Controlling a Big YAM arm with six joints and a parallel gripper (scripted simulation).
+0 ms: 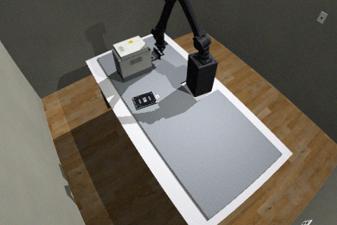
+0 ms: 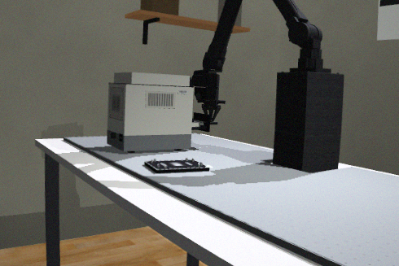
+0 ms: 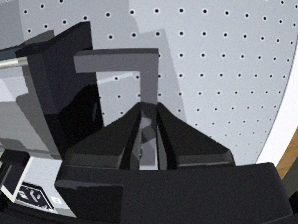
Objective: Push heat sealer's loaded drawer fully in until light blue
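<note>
My hand is 12 cm short of the sealing frame.
</note>
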